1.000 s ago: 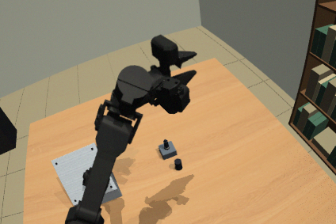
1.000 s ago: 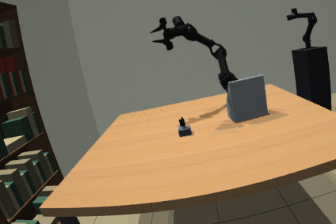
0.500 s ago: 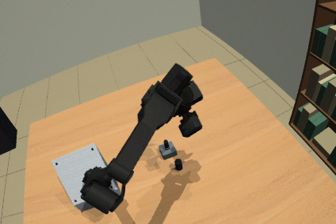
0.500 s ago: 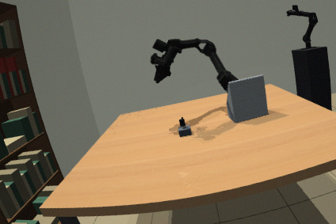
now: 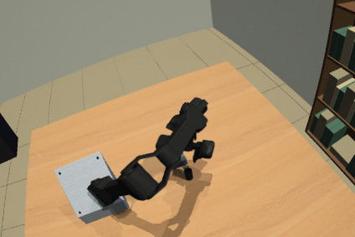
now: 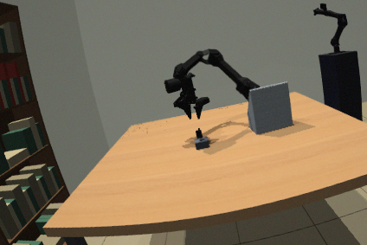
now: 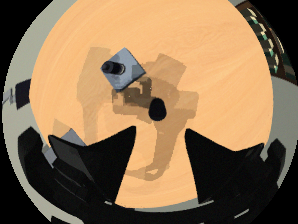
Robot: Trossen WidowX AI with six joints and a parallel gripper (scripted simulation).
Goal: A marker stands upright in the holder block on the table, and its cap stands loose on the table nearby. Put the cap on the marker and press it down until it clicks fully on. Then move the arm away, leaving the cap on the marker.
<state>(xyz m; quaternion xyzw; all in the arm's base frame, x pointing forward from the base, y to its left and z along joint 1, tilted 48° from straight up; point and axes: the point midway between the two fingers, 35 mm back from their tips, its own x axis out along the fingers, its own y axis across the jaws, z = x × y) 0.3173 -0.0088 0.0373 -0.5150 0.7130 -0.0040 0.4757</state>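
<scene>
My gripper tip is 90 mm above the dark marker cap. From my gripper tip the other things lie so: blue-grey holder block 100 mm to the left, 100 mm below, 10 mm behind.
</scene>
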